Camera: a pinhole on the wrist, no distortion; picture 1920 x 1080 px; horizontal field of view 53.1 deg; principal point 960.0 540.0 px. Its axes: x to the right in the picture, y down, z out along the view. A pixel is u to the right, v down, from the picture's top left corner.
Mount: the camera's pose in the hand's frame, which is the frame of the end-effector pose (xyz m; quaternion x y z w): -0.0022 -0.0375 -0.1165 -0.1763 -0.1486 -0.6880 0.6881
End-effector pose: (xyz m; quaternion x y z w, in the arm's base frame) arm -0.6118 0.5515 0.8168 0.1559 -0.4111 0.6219 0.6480
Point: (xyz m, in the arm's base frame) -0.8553 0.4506 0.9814
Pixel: 922 833
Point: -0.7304 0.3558 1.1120
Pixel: 1809 884
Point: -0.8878 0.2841 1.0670
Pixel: 1281 577
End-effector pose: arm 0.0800 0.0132 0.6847 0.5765 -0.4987 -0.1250 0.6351
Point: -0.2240 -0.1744 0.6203
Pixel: 1674 310
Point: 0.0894 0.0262 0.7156
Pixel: 725 673
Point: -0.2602 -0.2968 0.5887
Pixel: 1910 540
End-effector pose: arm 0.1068 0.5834 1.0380 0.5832 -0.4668 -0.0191 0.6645
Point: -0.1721 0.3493 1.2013
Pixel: 929 751
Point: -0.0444 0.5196 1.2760
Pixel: 120 1015
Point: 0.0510 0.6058 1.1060
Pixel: 318 458
